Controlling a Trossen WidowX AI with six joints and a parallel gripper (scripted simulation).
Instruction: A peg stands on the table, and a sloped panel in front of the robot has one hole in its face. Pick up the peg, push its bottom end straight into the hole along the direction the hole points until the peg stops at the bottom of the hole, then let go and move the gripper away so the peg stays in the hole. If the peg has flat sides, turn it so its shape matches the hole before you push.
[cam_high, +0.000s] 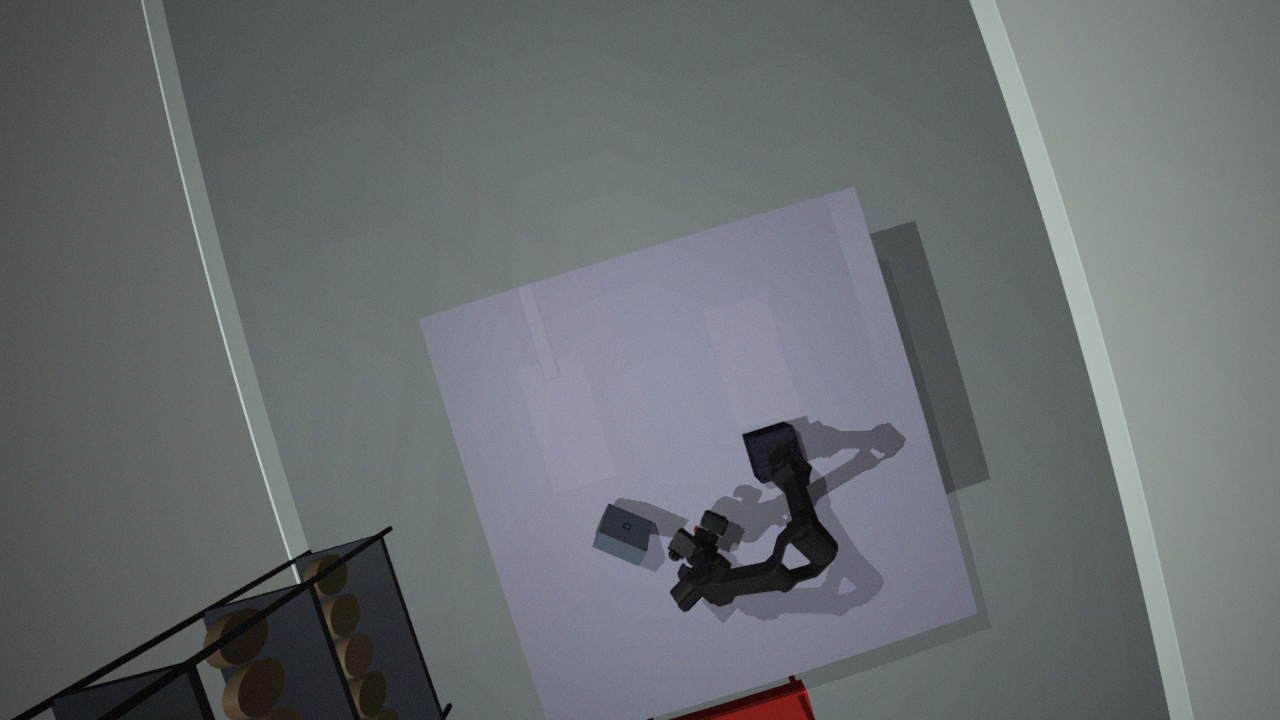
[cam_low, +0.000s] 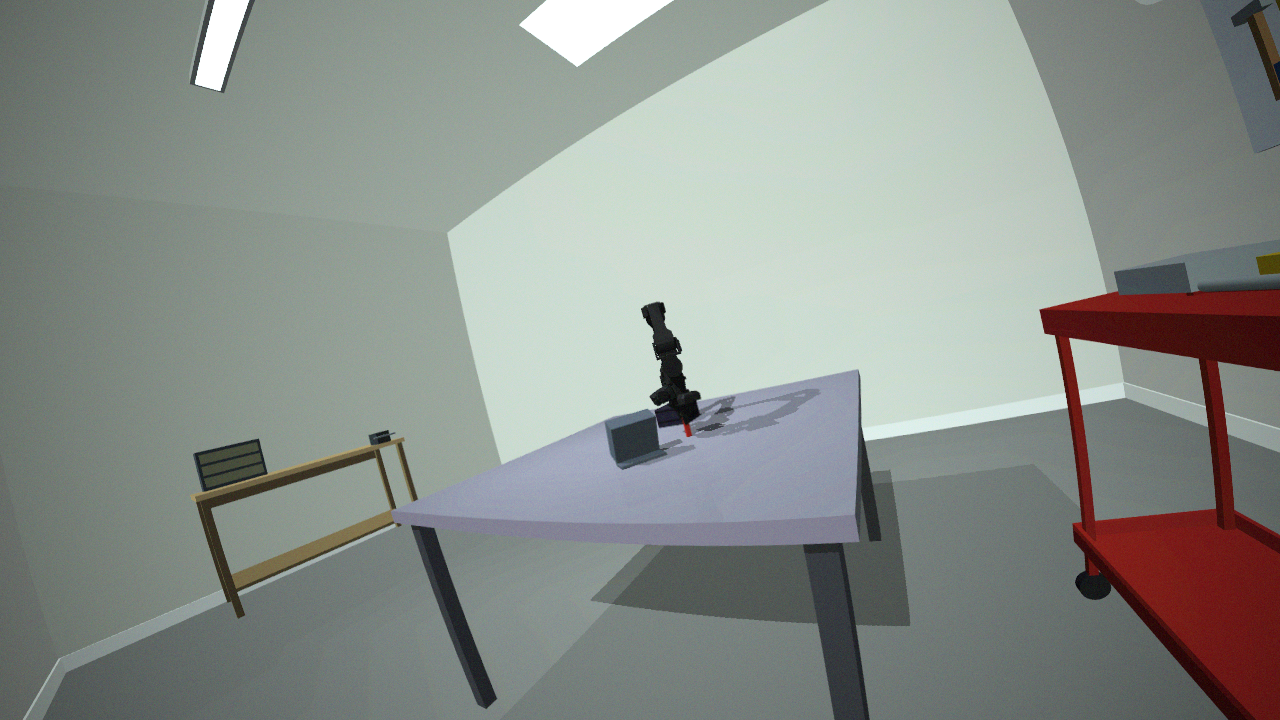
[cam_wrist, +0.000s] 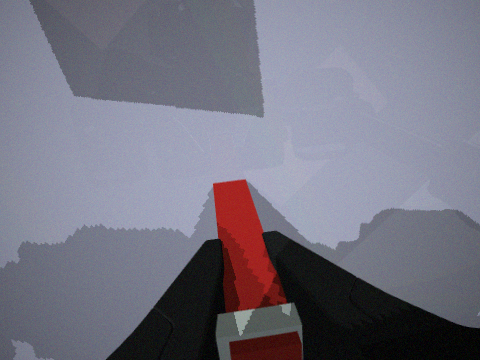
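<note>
Right now my gripper tip is 180 mm short of the panel block, 100 mm to the left of it and 30 mm below it. The rest, counted from my gripper tip: red square-sided peg: 20 mm above.
</note>
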